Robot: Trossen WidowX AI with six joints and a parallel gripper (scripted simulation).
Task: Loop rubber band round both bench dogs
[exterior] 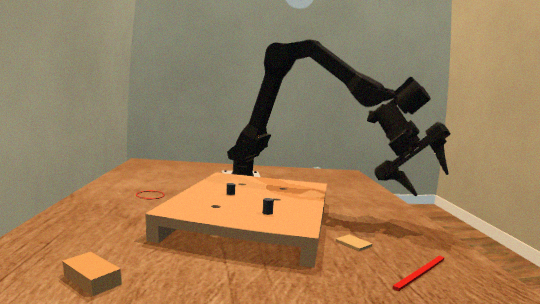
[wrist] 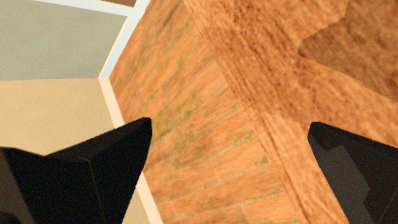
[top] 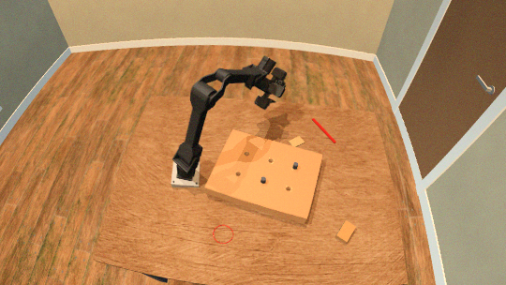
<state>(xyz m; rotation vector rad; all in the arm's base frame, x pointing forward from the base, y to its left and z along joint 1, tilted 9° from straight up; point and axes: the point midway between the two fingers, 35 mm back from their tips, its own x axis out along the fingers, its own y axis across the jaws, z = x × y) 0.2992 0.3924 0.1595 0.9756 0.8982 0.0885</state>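
Now: the thin tan tile 17 cm to the right of my hand, 12 cm below it and 11 cm ahead of it. The rest, counted from my hand: red stick: 23 cm ahead, 12 cm below, 9 cm to the right; then tan block: 57 cm to the right, 31 cm ahead, 11 cm below; then light wooden board: 36 cm to the right, 9 cm below, 1 cm behind.
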